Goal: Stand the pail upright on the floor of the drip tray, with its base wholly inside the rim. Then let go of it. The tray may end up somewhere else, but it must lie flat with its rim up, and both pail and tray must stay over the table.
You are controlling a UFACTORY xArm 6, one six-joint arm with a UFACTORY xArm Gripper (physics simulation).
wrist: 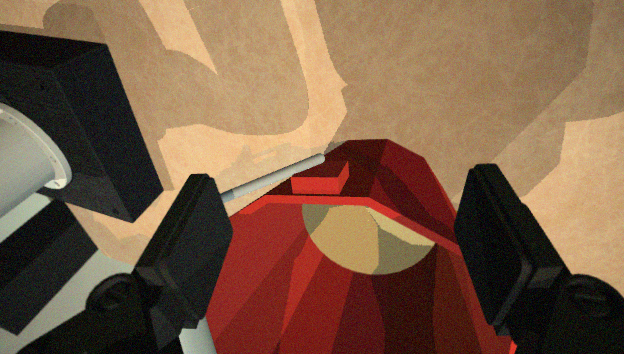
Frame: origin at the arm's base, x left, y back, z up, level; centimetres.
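Seen in the pictures: gripper, fingertip midpoint: (337, 200); arm's base at its link origin: (28, 146).
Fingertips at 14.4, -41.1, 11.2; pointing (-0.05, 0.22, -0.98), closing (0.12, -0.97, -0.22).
Offsets run from my fingertips to a thing's middle, as dx, dy, dz. "*": to the spot under its first point. Level surfaces: height alone.
The red faceted pail @(-12.5, -0.5, -5.5) (280, 250) fills the lower middle of the view, with a pale tan round area inside it and a bright rim band crossing above that. A red lug and a thin grey handle wire @(* -1.6, +3.2, -2.3) (280, 175) show at its upper side. Part of a pale handle grip shows at the bottom left. The pail's exact tilt and base are hard to tell. My gripper (337, 200) is open and empty, its black fingers far apart to the left and right of the pail in the view; whether they touch it is unclear. The drip tray does not show.
A black block (115, 145) with a pale cylinder (20, 155) and flange stands at the upper left. A dark angular part (45, 270) lies below it. The tan table top @(dz -18.0) (450, 60) carries large shadows. A pale grey surface shows at the lower left.
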